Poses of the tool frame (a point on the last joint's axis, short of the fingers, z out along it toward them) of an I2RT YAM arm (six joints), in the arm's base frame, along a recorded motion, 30 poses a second.
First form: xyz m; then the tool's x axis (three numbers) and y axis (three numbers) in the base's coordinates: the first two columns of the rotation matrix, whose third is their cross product.
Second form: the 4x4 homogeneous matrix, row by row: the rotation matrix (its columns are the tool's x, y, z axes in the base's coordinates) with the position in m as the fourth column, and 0 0 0 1 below. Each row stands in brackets. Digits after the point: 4 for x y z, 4 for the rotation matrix.
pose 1, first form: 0.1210 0.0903 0.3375 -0.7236 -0.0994 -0.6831 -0.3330 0.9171 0.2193
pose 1, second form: [[-0.7236 -0.3330 0.6047 0.1210], [-0.0994 0.9171 0.3862 0.0903], [-0.6831 0.2193 -0.6967 0.3375], [0 0 0 1]]
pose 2, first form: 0.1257 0.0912 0.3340 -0.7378 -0.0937 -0.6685 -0.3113 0.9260 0.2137
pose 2, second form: [[-0.7378 -0.3113 0.5990 0.1257], [-0.0937 0.9260 0.3658 0.0912], [-0.6685 0.2137 -0.7124 0.3340], [0 0 0 1]]
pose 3, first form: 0.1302 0.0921 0.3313 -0.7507 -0.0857 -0.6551 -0.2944 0.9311 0.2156
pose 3, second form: [[-0.7507 -0.2944 0.5915 0.1302], [-0.0857 0.9311 0.3547 0.0921], [-0.6551 0.2156 -0.7242 0.3313], [0 0 0 1]]
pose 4, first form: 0.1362 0.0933 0.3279 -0.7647 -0.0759 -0.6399 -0.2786 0.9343 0.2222
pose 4, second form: [[-0.7647 -0.2786 0.5810 0.1362], [-0.0759 0.9343 0.3482 0.0933], [-0.6399 0.2222 -0.7356 0.3279], [0 0 0 1]]
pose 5, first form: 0.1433 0.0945 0.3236 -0.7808 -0.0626 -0.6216 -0.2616 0.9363 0.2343
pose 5, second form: [[-0.7808 -0.2616 0.5673 0.1433], [-0.0626 0.9363 0.3456 0.0945], [-0.6216 0.2343 -0.7474 0.3236], [0 0 0 1]]
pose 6, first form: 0.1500 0.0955 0.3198 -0.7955 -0.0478 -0.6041 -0.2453 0.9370 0.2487
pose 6, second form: [[-0.7955 -0.2453 0.5542 0.1500], [-0.0478 0.9370 0.3460 0.0955], [-0.6041 0.2487 -0.7571 0.3198], [0 0 0 1]]
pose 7, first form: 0.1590 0.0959 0.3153 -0.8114 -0.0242 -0.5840 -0.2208 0.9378 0.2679
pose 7, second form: [[-0.8114 -0.2208 0.5412 0.1590], [-0.0242 0.9378 0.3463 0.0959], [-0.5840 0.2679 -0.7663 0.3153], [0 0 0 1]]
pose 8, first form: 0.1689 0.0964 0.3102 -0.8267 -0.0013 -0.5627 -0.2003 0.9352 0.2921
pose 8, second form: [[-0.8267 -0.2003 0.5259 0.1689], [-0.0013 0.9352 0.3542 0.0964], [-0.5627 0.2921 -0.7734 0.3102], [0 0 0 1]]
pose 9, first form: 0.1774 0.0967 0.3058 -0.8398 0.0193 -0.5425 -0.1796 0.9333 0.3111
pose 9, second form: [[-0.8398 -0.1796 0.5123 0.1774], [0.0193 0.9333 0.3587 0.0967], [-0.5425 0.3111 -0.7803 0.3058], [0 0 0 1]]
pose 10, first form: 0.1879 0.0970 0.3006 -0.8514 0.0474 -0.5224 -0.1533 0.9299 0.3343
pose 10, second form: [[-0.8514 -0.1533 0.5016 0.1879], [0.0474 0.9299 0.3647 0.0970], [-0.5224 0.3343 -0.7845 0.3006], [0 0 0 1]]
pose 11, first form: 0.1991 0.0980 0.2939 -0.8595 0.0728 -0.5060 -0.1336 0.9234 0.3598
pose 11, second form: [[-0.8595 -0.1336 0.4934 0.1991], [0.0728 0.9234 0.3768 0.0980], [-0.5060 0.3598 -0.7839 0.2939], [0 0 0 1]]
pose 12, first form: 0.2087 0.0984 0.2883 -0.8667 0.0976 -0.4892 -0.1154 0.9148 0.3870
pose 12, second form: [[-0.8667 -0.1154 0.4853 0.2087], [0.0976 0.9148 0.3919 0.0984], [-0.4892 0.3870 -0.7816 0.2883], [0 0 0 1]]
